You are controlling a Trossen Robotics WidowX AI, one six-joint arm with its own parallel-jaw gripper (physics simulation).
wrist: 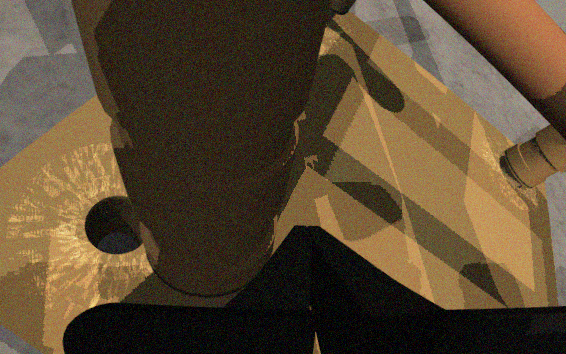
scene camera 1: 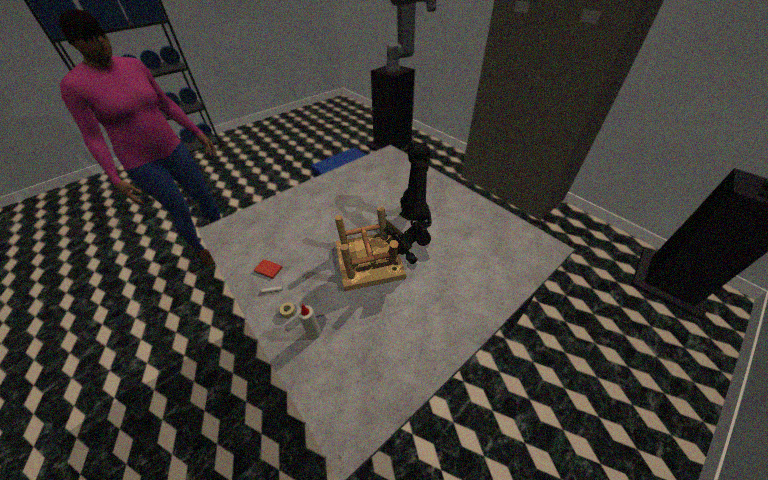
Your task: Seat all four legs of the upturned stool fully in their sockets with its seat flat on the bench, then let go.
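Where they show: gripper, between the fingertips: (wrist: 305, 238); arm's base, origin of its link: (scene camera 1: 408, 214).
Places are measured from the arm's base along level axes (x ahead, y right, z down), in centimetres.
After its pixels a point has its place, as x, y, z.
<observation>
The upturned stool's wooden seat (scene camera 1: 370, 276) @(39.5, -11.9, 0.9) (wrist: 430, 175) @(33.4, -1.0, 0.9) lies on the grey bench top. Four legs rise from it, joined by orange-brown rails. The near right leg (scene camera 1: 393, 252) @(32.4, -18.1, -12.3) (wrist: 200, 150) @(28.2, -15.6, -6.6) has its lower end beside a round socket hole (scene camera 1: 394, 268) @(29.2, -16.1, 2.0) (wrist: 114, 226) @(30.8, -16.8, 3.4), not in it. Another leg (wrist: 532, 159) @(34.3, 7.3, -1.3) meets the seat at the right in the wrist view; its depth cannot be told. The far left leg (scene camera 1: 340, 229) @(35.9, 8.2, -10.5), far right leg (scene camera 1: 381, 219) @(21.2, -1.8, -12.0) and near left leg (scene camera 1: 347, 260) @(45.9, -6.8, -10.9) stand upright. My gripper (scene camera 1: 400, 247) (wrist: 305, 238) @(29.0, -10.9, -0.9) is shut and empty, low over the seat beside the near right leg.
A red block (scene camera 1: 267, 268) @(65.0, 25.8, 2.8), a white stick (scene camera 1: 270, 290) @(70.6, 14.9, 2.9), a tape roll (scene camera 1: 287, 309) @(71.3, 3.0, 3.5) and a red-capped bottle (scene camera 1: 308, 322) @(71.5, -14.7, -8.3) are left of the stool on the bench top (scene camera 1: 424, 339) @(45.5, -44.1, 4.1). A person (scene camera 1: 127, 113) stands beyond the left edge.
</observation>
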